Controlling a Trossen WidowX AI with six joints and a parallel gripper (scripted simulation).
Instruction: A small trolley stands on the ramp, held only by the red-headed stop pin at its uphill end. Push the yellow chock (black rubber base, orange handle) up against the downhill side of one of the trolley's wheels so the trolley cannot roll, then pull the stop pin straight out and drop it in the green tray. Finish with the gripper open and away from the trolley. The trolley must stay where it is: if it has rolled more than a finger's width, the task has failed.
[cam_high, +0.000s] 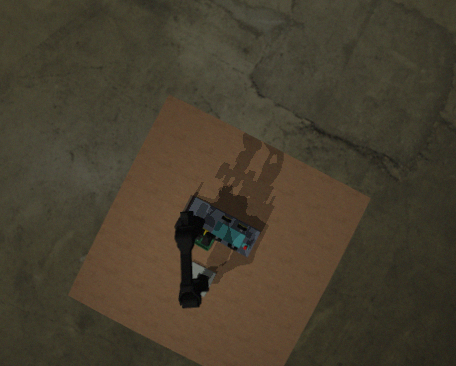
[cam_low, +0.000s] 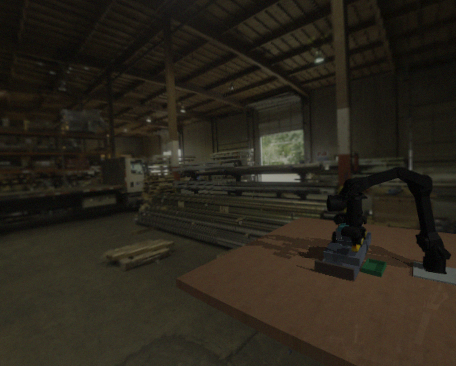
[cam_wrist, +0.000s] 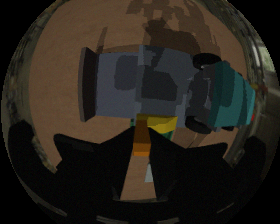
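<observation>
Right now my gripper tip is 26 cm to the left of the red-headed stop pin and 2 cm below it. Round my gripper tip: yellow chock 2 cm to the right, 1 cm below; teal trolley 16 cm to the right, 3 cm ahead; green tray 12 cm below, 7 cm behind, 3 cm to the right.
</observation>
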